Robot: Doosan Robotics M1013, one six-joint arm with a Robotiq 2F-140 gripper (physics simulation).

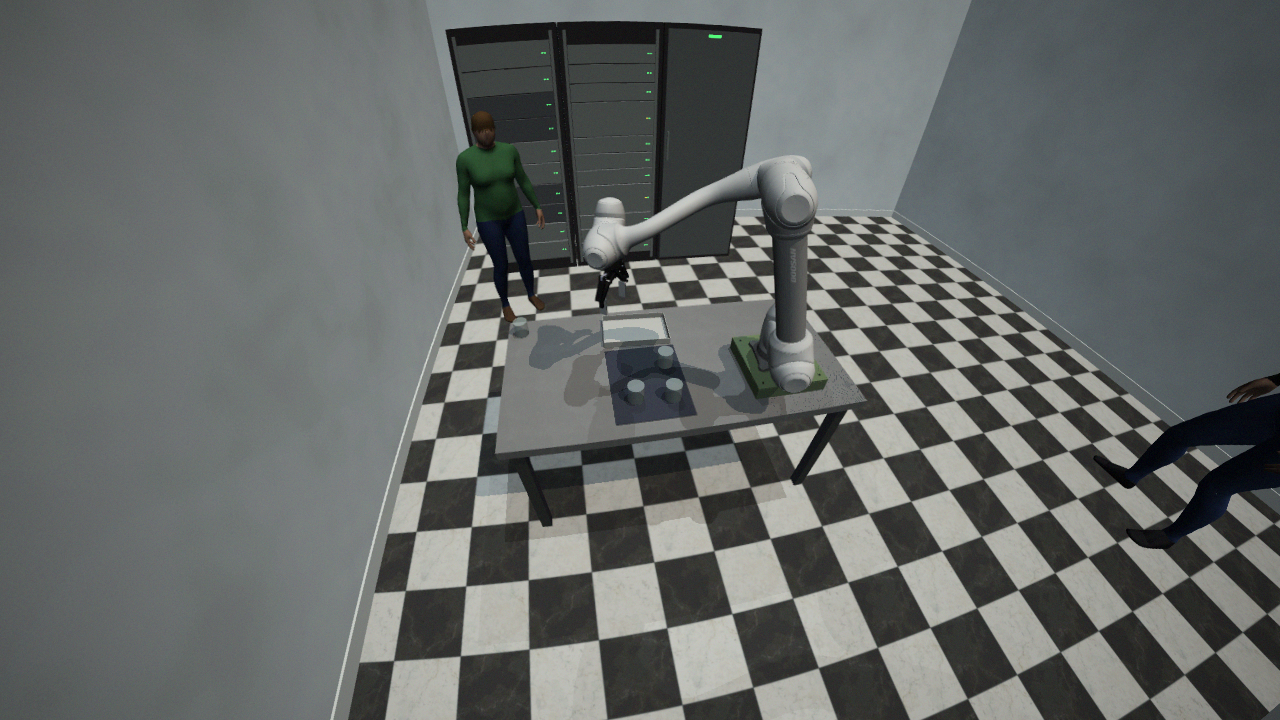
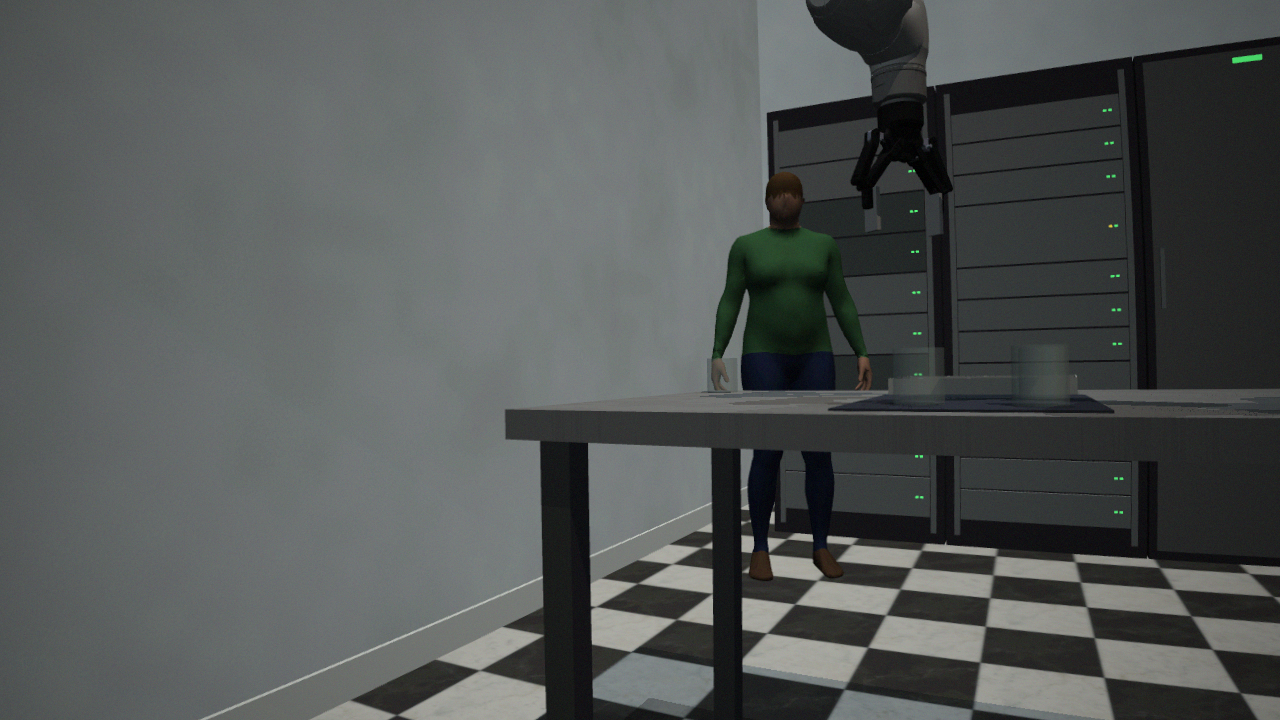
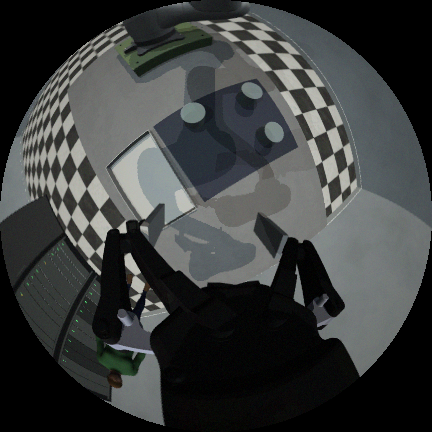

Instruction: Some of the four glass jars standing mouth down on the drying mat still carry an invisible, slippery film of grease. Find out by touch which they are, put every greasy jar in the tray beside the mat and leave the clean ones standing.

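Frame: origin at the arm's base, x ahead, y left, z up, level; centimetres.
Seen in the pictures: gripper, fingertip midpoint: (image 1: 613, 304) (image 2: 905, 233) (image 3: 211, 217).
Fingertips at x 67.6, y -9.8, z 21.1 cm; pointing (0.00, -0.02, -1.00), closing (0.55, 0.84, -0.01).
A point is followed by its place in that frame.
Three glass jars stand on the dark blue drying mat (image 1: 648, 412) @[y 22.8, x 55.4, z -5.9 cm] (image 3: 200, 175) @[y -9.6, x 64.2, z -5.9 cm]: one jar (image 1: 665, 357) @[y -0.3, x 46.9, z 0.7 cm] (image 3: 193, 113) @[y -3.5, x 47.1, z 1.5 cm] nearer the tray, one jar (image 1: 635, 391) @[y 18.5, x 60.2, z 1.5 cm] (image 2: 918, 376) @[y 18.8, x 59.1, z -2.2 cm] (image 3: 274, 132) @[y 15.5, x 60.2, z 1.5 cm] at the front left and one jar (image 1: 674, 390) @[y 18.5, x 45.5, z 1.2 cm] (image 2: 1040, 373) @[y 18.7, x 44.8, z -2.0 cm] (image 3: 251, 91) @[y 14.9, x 45.7, z 1.5 cm] at the front right. A fourth glass jar (image 1: 520, 327) @[y -24.3, x 111.2, z 0.1 cm] (image 2: 722, 375) @[y -24.6, x 110.3, z -2.5 cm] stands off the mat, at the table's back left corner. The white tray (image 1: 636, 345) @[y -16.2, x 58.1, z -6.1 cm] (image 3: 127, 172) @[y -31.1, x 50.4, z -6.0 cm] lies behind the mat, and no jar shows in it. My gripper (image 1: 612, 299) @[y -9.7, x 67.6, z 21.1 cm] (image 2: 903, 219) @[y -9.7, x 67.6, z 21.1 cm] (image 3: 211, 217) @[y -9.7, x 67.6, z 21.1 cm] is open and empty, high above the table's back part. Grease cannot be seen.
The arm's green base plate (image 1: 760, 377) @[y 12.3, x 9.6, z -0.1 cm] (image 3: 175, 52) @[y 3.2, x 13.6, z -3.6 cm] is on the right of the grey table (image 1: 546, 402) @[y 16.0, x 95.1, z -6.1 cm] (image 2: 626, 407) @[y 29.6, x 97.0, z -6.2 cm]. A person in green (image 1: 492, 183) (image 2: 785, 286) (image 3: 120, 361) stands behind the back left corner. Another person's legs (image 1: 1221, 434) show at far right. Dark server cabinets (image 1: 711, 143) stand behind.
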